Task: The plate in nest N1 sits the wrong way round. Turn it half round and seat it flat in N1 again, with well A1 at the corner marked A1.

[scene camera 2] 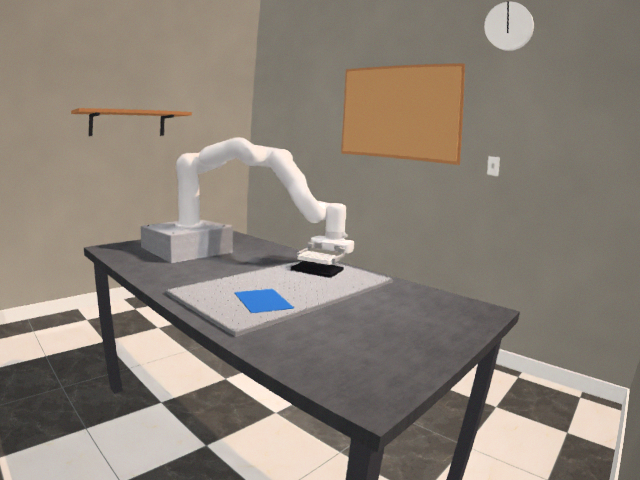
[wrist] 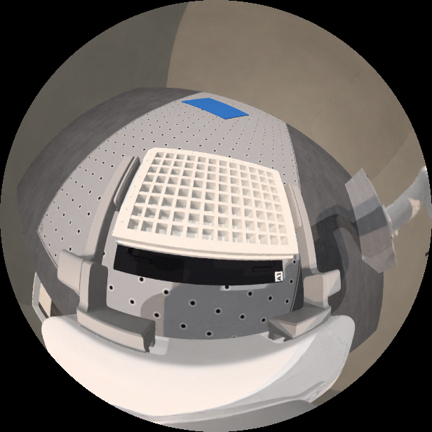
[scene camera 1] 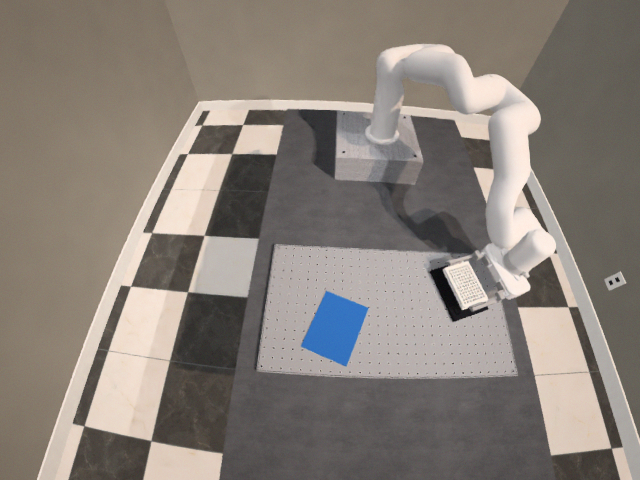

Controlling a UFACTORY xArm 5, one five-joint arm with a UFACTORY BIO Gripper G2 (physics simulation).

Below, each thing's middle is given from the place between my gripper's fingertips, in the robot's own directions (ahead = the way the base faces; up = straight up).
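Labels:
My gripper is 1 cm past the white well plate (scene camera 1: 468, 291) and 2 cm to the right of it. There's a flat blue rectangle (scene camera 1: 334, 330) too, and from my hand that's 32 cm to the right, 17 cm ahead and 5 cm below. The black nest N1 (scene camera 1: 443, 286) is 2 cm to the left of my hand, 1 cm behind it and 5 cm below it.

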